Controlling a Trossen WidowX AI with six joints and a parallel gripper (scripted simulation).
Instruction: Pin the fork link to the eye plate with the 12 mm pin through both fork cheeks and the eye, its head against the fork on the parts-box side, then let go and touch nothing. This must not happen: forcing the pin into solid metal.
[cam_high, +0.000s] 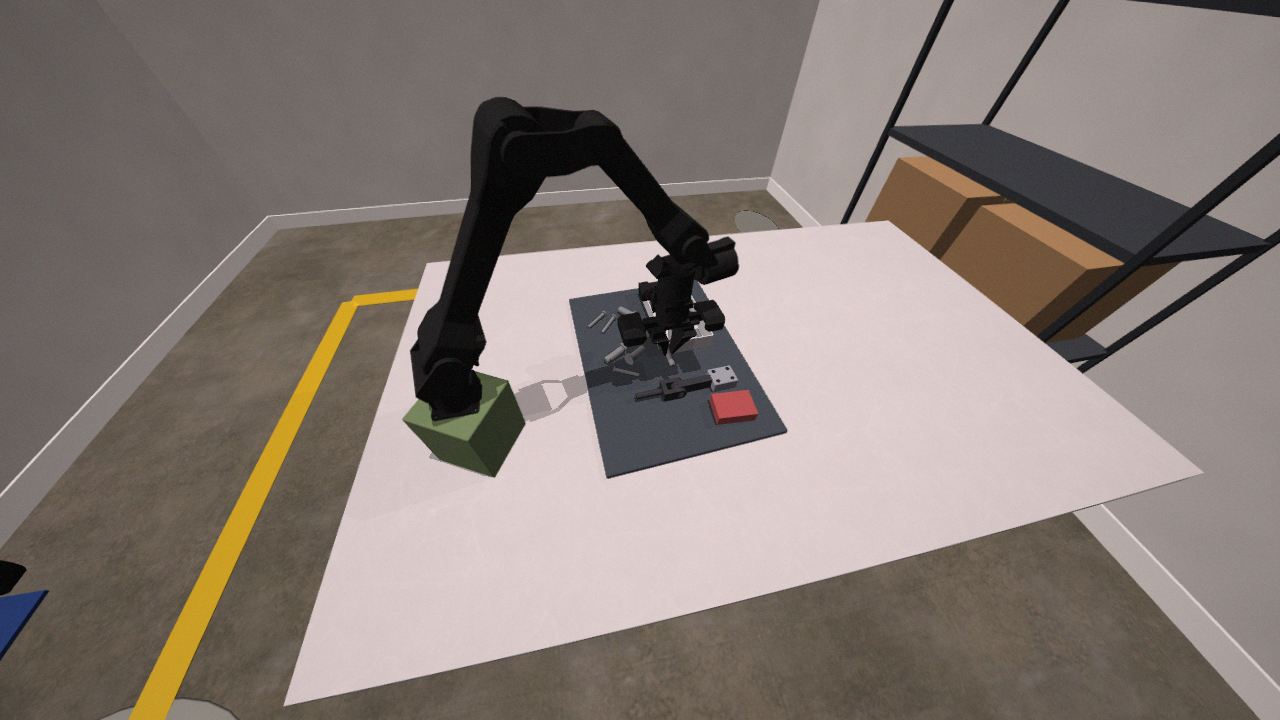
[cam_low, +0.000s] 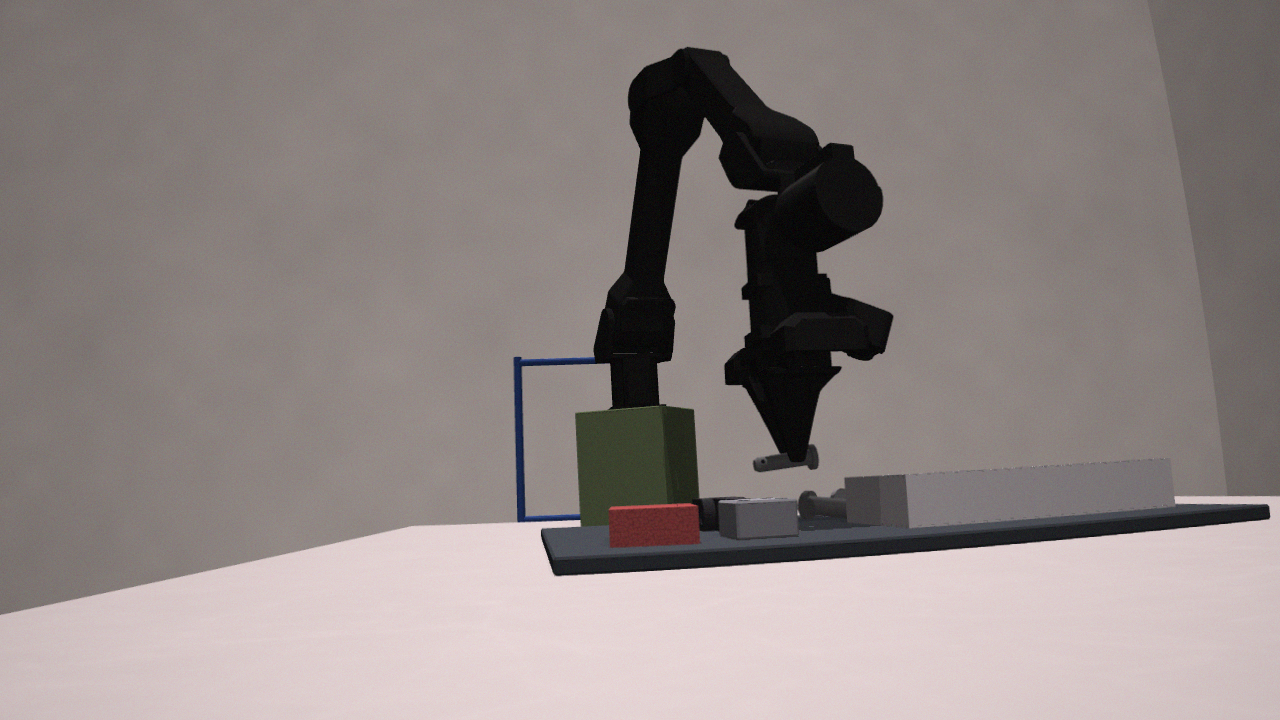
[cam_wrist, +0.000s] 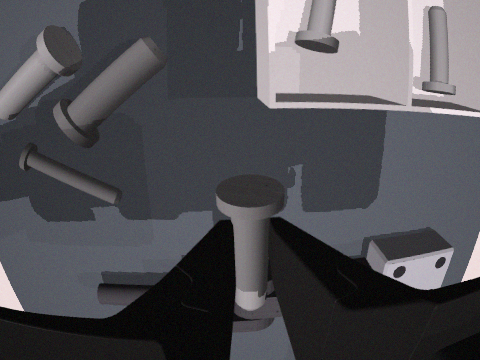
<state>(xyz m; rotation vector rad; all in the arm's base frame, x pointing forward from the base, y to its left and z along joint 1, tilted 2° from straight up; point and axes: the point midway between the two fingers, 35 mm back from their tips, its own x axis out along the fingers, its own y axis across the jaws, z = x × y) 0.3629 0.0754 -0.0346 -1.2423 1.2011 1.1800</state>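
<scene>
The eye plate is 2 cm ahead of my hand, 6 cm to the right of it and 7 cm below it. Round my hand: grey mount 10 cm ahead, 6 cm to the right, 7 cm below; dark mat 4 cm to the left, 9 cm below; fork link 2 cm behind, 6 cm to the right, 7 cm below.
</scene>
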